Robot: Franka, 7 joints.
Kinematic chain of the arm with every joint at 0, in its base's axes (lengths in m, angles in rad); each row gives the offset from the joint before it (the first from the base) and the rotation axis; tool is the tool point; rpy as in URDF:
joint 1: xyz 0 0 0.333 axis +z
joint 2: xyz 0 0 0 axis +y
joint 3: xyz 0 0 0.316 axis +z
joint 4: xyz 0.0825 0 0 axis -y
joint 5: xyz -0.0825 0 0.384 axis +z
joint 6: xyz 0 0 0 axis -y
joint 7: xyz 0.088 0 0 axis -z
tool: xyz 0 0 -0.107 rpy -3.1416 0 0
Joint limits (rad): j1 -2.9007..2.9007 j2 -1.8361..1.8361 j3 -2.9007..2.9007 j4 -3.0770..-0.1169 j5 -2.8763..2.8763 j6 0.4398..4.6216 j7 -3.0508..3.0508
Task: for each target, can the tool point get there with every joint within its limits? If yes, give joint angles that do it. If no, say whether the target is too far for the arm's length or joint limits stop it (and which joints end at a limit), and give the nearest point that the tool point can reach.
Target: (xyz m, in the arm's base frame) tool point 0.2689 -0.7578 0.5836
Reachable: yes | joints 1.4649 -0.9964 -2.0354 -0.8840 0.1599 2.8458 -1.9621
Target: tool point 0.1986 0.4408 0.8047
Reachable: yes | joints 2.4442 -0.6283 -0.9777 -1.7668 -1.4469 2.8854 1.6019
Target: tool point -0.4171 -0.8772 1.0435
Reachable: no: too far | nearest point -0.2973 -0.6253 0.8395 | short by 0.346 m
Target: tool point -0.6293 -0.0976 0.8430
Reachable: yes | joints 0.8104 -0.3792 2.1259 -1.0038 1.4431 2.2113 1.4319
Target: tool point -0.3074 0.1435 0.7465
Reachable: yes | joints -2.4648 -1.0363 -0.7852 -2.3042 -1.1825 3.2338 -0.7126
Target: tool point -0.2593 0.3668 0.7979
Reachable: yes | joints 0.9583 -0.1085 0.8286 -1.4194 -1.6374 4.0519 -0.4370
